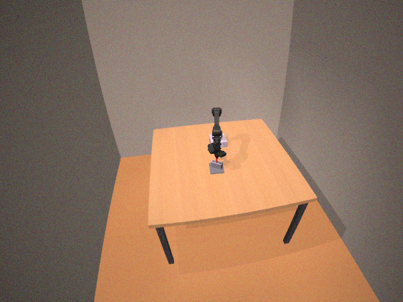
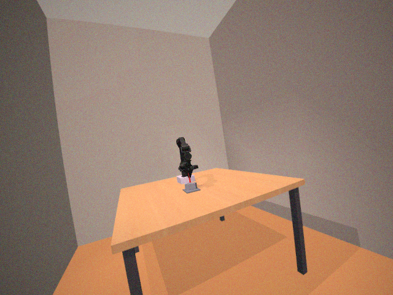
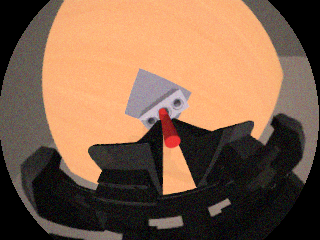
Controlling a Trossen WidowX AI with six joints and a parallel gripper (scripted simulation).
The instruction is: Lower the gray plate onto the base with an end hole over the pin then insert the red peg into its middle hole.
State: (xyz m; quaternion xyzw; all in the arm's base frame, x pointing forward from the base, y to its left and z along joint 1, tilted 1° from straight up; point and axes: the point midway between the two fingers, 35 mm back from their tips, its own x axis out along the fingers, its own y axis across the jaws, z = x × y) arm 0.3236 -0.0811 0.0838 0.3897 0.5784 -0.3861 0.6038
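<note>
Right now my gripper tip is 60 mm above the gray plate. The rest, counted from my gripper tip: base (100 mm below, 10 mm to the left, 10 mm ahead).
</note>
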